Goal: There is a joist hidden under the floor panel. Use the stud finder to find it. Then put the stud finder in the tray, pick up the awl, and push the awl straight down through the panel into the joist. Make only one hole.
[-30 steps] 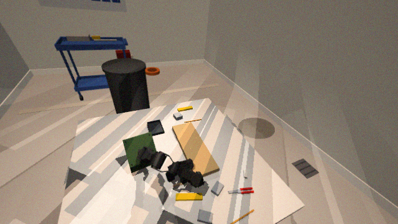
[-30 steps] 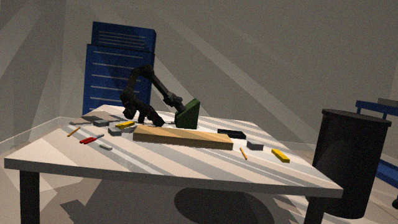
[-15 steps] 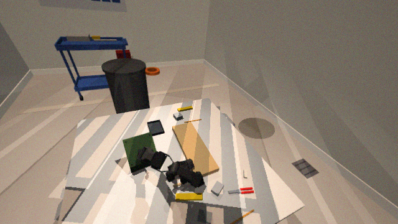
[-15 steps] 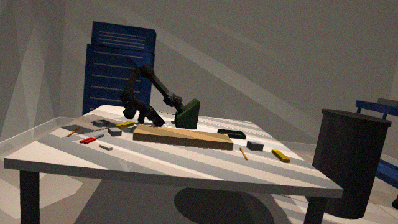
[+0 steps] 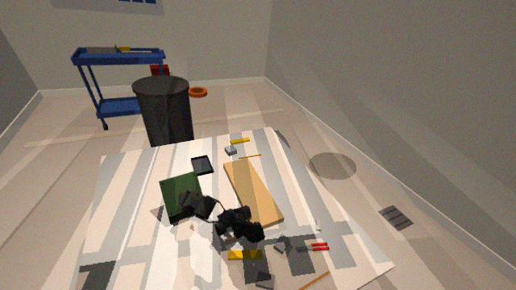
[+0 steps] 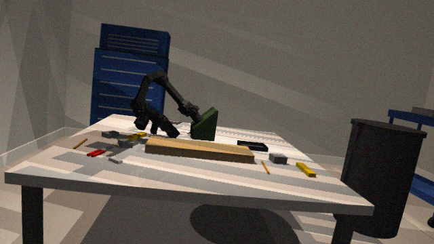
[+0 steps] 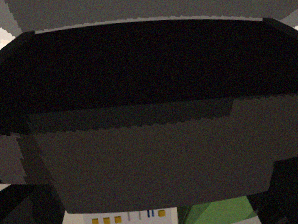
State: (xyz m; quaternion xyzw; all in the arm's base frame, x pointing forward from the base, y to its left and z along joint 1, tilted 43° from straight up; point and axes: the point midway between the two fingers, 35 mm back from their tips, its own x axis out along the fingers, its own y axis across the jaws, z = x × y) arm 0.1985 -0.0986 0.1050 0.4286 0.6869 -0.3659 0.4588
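My gripper tip is now 1 cm past the stud finder and 1 cm to the left of it. Also, from my gripper tip: awl: 4 cm ahead, 11 cm to the right, 5 cm below; black tray: 8 cm behind, 46 cm to the left, 5 cm below.
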